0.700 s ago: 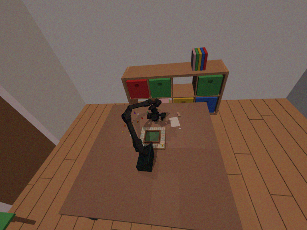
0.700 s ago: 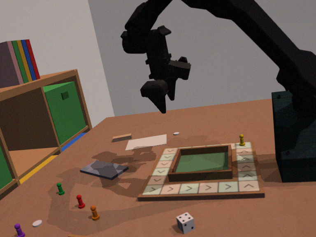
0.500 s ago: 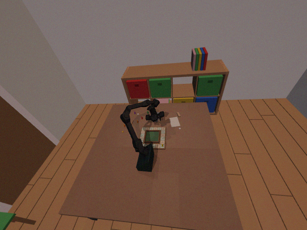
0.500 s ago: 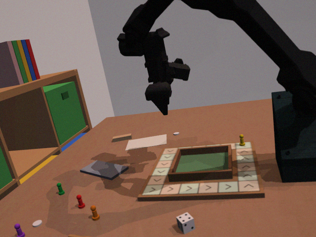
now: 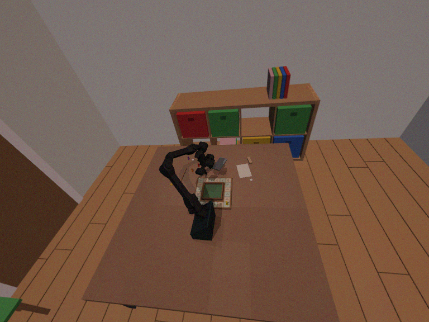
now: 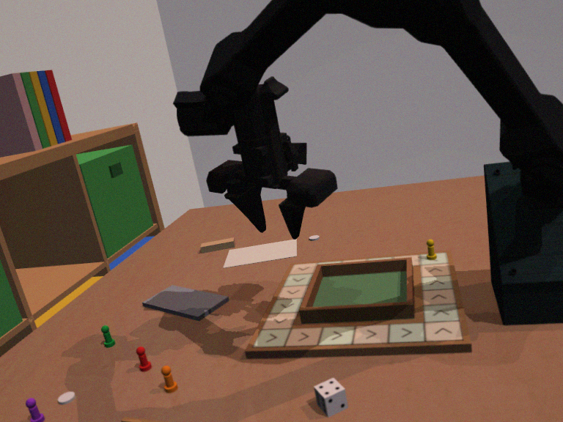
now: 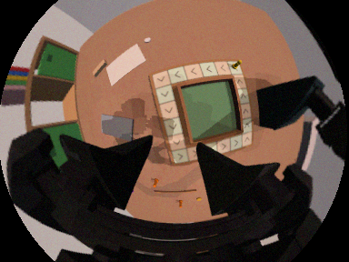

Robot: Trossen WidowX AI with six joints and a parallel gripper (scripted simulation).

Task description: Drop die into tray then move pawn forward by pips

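Right now the white die is 20 cm to the left of my gripper tip, 12 cm below it and 10 cm behind it. The rest, counted from my gripper tip: grey tile 21 cm ahead, 13 cm below, 4 cm to the right; then red pawn 18 cm ahead, 14 cm to the left, 12 cm below; then green tray floor 12 cm below, 10 cm behind, 3 cm to the right.
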